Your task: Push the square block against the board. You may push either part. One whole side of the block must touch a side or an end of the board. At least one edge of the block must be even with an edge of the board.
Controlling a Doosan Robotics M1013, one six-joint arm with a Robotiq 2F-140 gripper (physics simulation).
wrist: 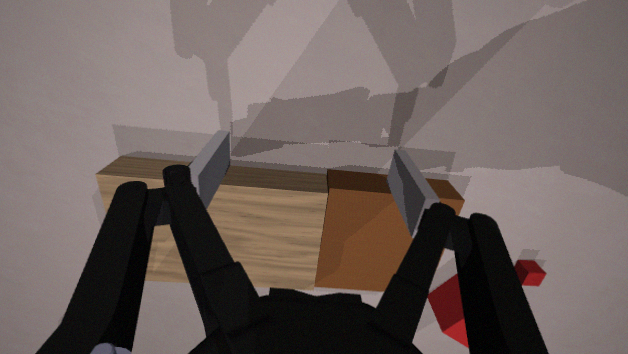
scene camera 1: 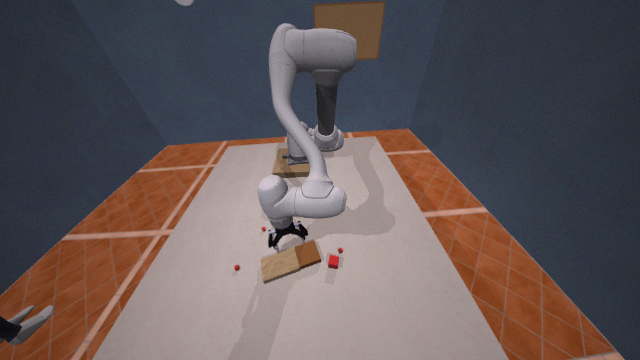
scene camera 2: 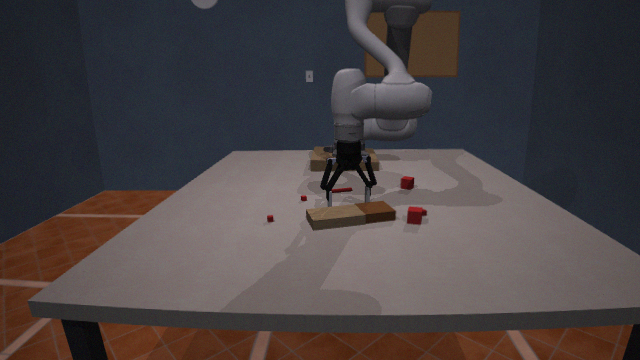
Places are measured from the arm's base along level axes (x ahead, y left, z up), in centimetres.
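Where they show: gripper, between the fingertips: [wrist: 311,157] [scene camera 1: 291,246] [scene camera 2: 348,207]; arm's base, origin of its link: [scene camera 1: 299,157].
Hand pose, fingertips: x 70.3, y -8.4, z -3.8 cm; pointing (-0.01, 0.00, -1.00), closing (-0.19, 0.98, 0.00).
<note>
Each offset is from my fingertips to the centre of the thing.
The light wooden board @(dy -5.0, dx +8.0, dz +0.3 cm) [scene camera 1: 279,266] [scene camera 2: 335,216] [wrist: 270,225] lies flat on the table. The orange-brown square block @(dy +7.5, dx +5.0, dz +0.3 cm) [scene camera 1: 308,254] [scene camera 2: 377,212] [wrist: 360,235] lies at its right end. One whole side of the block meets the board's end, with no gap visible. Their long-side edges look nearly even in the wrist view, with a very small step at the seam. My gripper [scene camera 1: 290,246] [scene camera 2: 349,203] [wrist: 311,157] is open and empty, fingers pointing down at the far long side, one by the board and one by the block. Whether the fingertips touch them is unclear.
A red cube @(dy +18.6, dx +10.7, dz +0.8 cm) [scene camera 1: 333,261] [scene camera 2: 414,215] and a smaller one @(dy +22.9, dx +5.5, dz -0.4 cm) [scene camera 1: 340,250] [wrist: 530,273] lie right of the block. Two small red cubes @(dy -24.7, dx +6.1, dz -0.4 cm) [scene camera 1: 237,267] @(dy -14.5, dx -12.7, dz -0.4 cm) [scene camera 2: 303,198] lie to the left. A red rod @(dy -0.2, dx -21.2, dz -0.5 cm) [scene camera 2: 342,190] and another red cube @(dy +25.9, dx -23.8, dz +0.8 cm) [scene camera 2: 407,182] lie farther back, before a wooden base [scene camera 1: 291,174].
</note>
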